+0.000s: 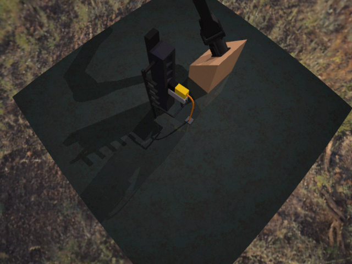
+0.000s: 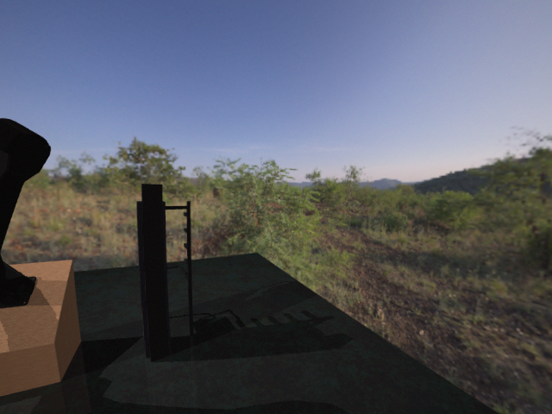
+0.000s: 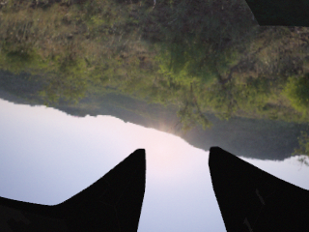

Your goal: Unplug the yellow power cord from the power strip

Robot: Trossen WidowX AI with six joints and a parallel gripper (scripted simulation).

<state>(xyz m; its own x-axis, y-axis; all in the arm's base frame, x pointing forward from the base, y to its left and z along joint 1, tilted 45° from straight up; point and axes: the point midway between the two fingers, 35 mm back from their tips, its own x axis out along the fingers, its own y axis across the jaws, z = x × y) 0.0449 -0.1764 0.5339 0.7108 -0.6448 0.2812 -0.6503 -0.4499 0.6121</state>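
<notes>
The yellow plug is 540 mm to the left of my gripper tip, 200 mm below it and 200 mm ahead of it. The rest, counted from my gripper tip: grey anchor (610 mm to the left, 420 mm below, 190 mm ahead).
</notes>
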